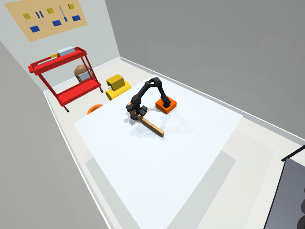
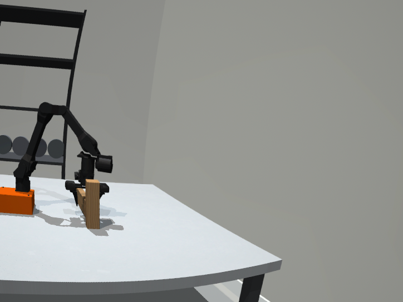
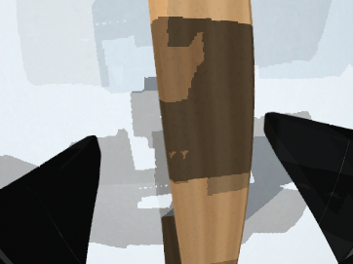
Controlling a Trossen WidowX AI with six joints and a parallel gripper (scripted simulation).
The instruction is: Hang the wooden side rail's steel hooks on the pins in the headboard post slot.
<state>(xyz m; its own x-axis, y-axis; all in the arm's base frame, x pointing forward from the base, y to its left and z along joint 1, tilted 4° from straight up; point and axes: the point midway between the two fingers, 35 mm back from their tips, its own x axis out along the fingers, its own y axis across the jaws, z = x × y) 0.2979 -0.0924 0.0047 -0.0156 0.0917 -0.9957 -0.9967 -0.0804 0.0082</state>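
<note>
Now: the wooden headboard post 10 mm ahead of my gripper tip, 120 mm to the right of it and 40 mm above it.
</note>
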